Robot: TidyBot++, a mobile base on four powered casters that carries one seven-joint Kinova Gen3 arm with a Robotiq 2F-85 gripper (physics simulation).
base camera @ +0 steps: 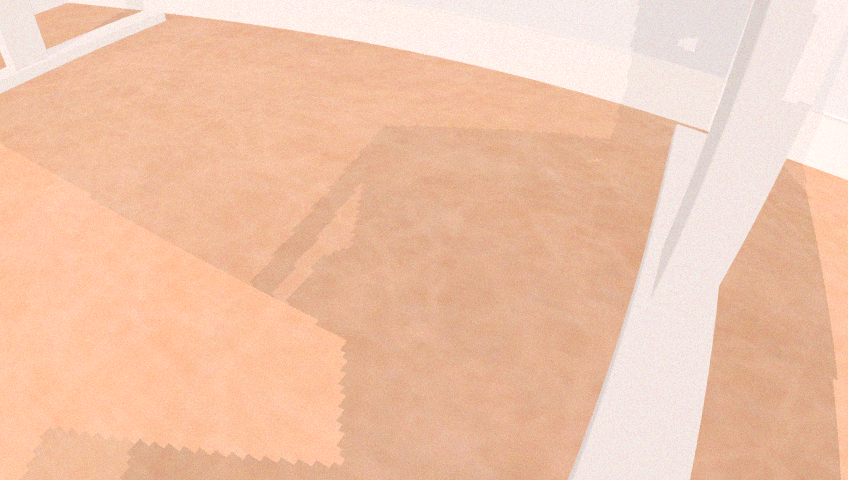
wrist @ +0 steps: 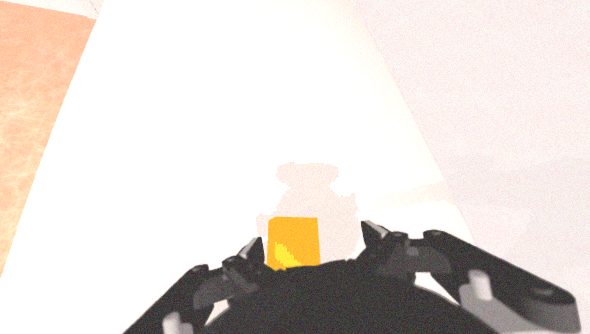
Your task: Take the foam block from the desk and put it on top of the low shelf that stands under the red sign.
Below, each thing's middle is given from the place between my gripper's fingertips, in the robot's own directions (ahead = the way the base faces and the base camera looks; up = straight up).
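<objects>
My gripper is now 20 mm to the left of the yellow foam block (wrist: 292, 241), and it is also 100 mm above the block.
</objects>
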